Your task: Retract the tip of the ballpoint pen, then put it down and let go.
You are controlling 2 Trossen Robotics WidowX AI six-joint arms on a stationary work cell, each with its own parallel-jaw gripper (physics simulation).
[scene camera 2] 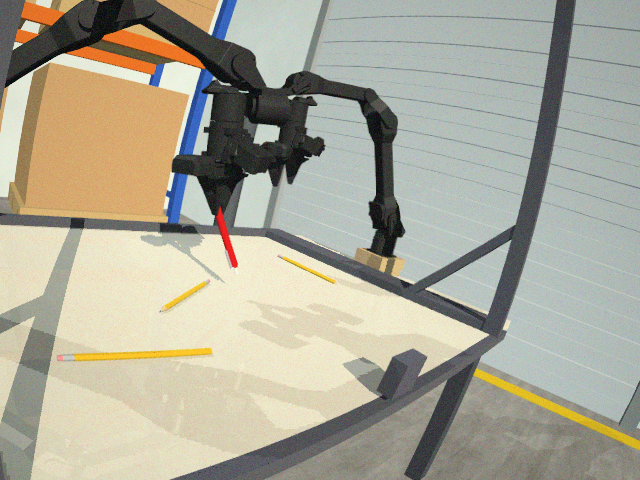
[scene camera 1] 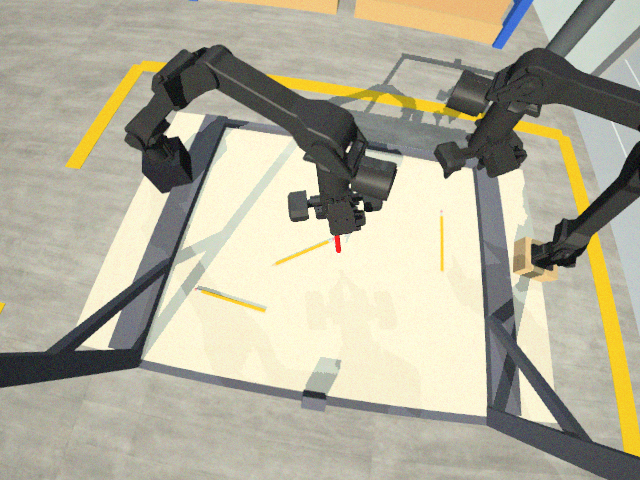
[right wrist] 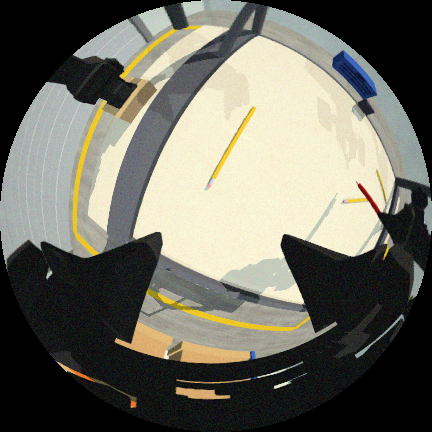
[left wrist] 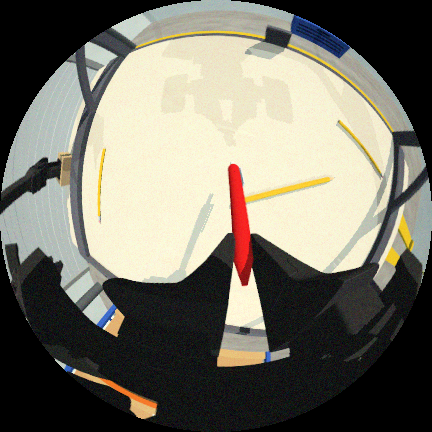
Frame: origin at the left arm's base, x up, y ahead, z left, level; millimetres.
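Seen in the pictures: left gripper, between the fingertips: (scene camera 2: 217, 214) (right wrist: 378, 214) (left wrist: 240, 238); right gripper, between the fingertips: (scene camera 2: 282, 185) (scene camera 1: 461, 173) (right wrist: 224, 240) (left wrist: 56, 259); left arm's base, origin of its link: (scene camera 1: 160, 153); right arm's base, origin of its link: (scene camera 2: 381, 253) (scene camera 1: 541, 257) (right wrist: 121, 94) (left wrist: 58, 168).
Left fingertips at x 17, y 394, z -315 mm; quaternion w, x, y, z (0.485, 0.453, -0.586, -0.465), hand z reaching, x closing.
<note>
Offsets run from my left fingertips to a thing's top centre. Level surfaces: height alone.
The red ballpoint pen (scene camera 1: 338, 244) (scene camera 2: 227, 237) (left wrist: 239, 215) (right wrist: 369, 199) is held slanting over the table @(dx -124 mm) (scene camera 1: 361, 361), with its lower end a little above the surface. Its white end points down in scene camera 2. In the left wrist view its tapered end lies between my fingers, and no metal tip shows beyond it. My left gripper (scene camera 2: 219, 210) (left wrist: 240, 238) is shut on the pen near the tapered end. My right gripper (scene camera 2: 282, 183) (right wrist: 224, 240) is open and empty, raised well away from the pen, at the back right in scene camera 1.
Three yellow pencils lie on the table: one pencil @(dy -83, dx -115, dz -16 mm) (scene camera 1: 302, 252) (scene camera 2: 184, 296) (left wrist: 290, 189) near the pen, one @(dy +314, dx -117, dz -78 mm) (scene camera 1: 442, 242) (scene camera 2: 307, 269) (right wrist: 233, 143) at the right, one @(dy -291, dx -117, dz -93 mm) (scene camera 1: 232, 300) (scene camera 2: 139, 354) at the lower left. A dark frame (scene camera 1: 315, 391) borders the table.
</note>
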